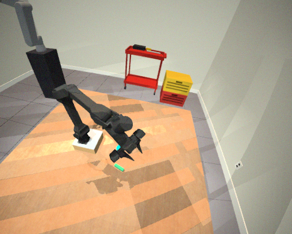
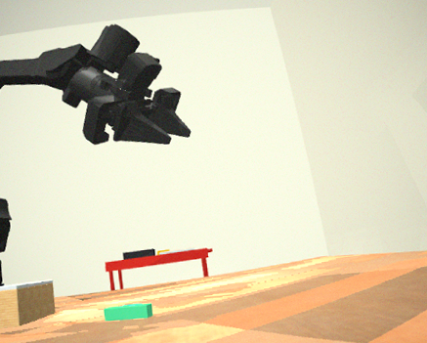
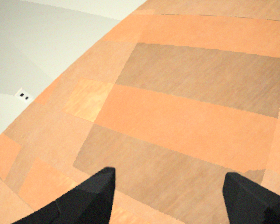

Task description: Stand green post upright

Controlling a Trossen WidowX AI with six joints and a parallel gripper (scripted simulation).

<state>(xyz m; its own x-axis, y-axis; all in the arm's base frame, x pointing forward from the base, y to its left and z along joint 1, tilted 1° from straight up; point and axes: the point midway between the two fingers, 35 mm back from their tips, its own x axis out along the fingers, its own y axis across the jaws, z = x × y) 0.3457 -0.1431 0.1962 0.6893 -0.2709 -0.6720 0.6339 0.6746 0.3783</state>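
The green post lies 23 cm below my gripper tip, 10 cm behind it and 3 cm to the left of it. From my gripper tip the other things lie so: cyan circle 24 cm below, 17 cm to the left, 12 cm behind.
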